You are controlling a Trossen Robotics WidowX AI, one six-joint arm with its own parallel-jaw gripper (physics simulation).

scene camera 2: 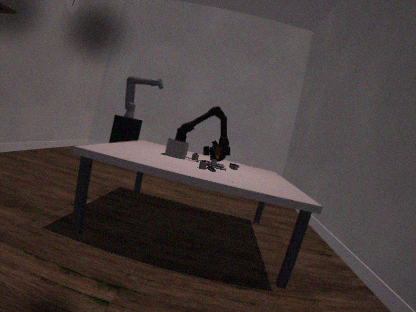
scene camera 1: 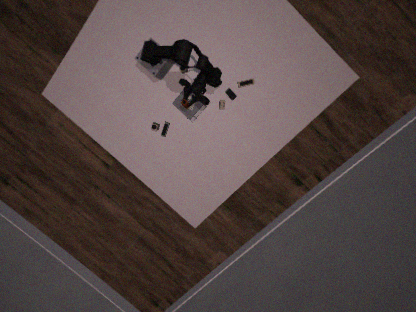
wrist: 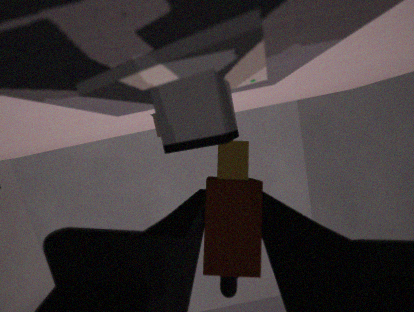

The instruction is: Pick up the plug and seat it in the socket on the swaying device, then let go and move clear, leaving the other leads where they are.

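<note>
My gripper [scene camera 1: 187,100] [scene camera 2: 217,151] [wrist: 230,196] is shut on the plug, an orange-brown block [scene camera 1: 185,104] [wrist: 233,230] with a yellow tip. The device shows as a grey plate [scene camera 1: 192,114] under the gripper in scene camera 1. In the wrist view, a grey block [wrist: 195,110] with a black end face stands out from large grey and dark shapes; it may be the socket housing. The yellow tip is beside and below this block's right corner in the picture; I cannot tell whether they touch. The socket opening does not show clearly.
Small parts [scene camera 1: 155,127] [scene camera 1: 165,129] lie to one side of the device; others [scene camera 1: 222,104] [scene camera 1: 230,94] [scene camera 1: 245,83] lie to the other side. The pale table [scene camera 1: 195,190] [scene camera 2: 280,190] carries my arm's base. Another arm [scene camera 2: 130,95] stands beyond the table.
</note>
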